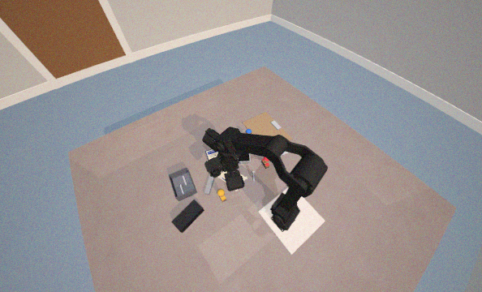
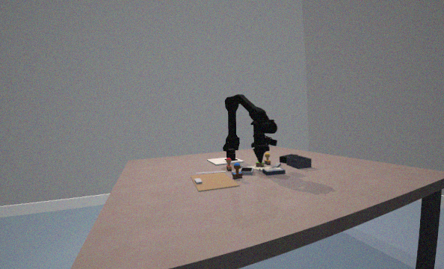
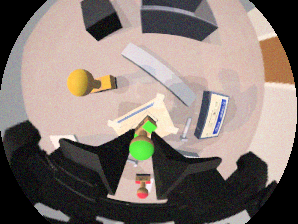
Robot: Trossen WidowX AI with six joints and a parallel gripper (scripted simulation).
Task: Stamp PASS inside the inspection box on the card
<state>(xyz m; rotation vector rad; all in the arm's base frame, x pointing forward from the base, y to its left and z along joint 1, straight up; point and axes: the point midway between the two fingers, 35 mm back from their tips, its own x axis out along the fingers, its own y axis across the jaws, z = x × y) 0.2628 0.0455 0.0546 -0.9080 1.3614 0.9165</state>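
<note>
My gripper tip is now right at the green-knobbed stamp. From my gripper tip the other things lie so: yellow-knobbed stamp: 8 cm to the left, 5 cm behind, 1 cm below; grey bar: 7 cm to the left, 4 cm ahead, 2 cm below; cream card: 3 cm below, 1 cm to the right.
</note>
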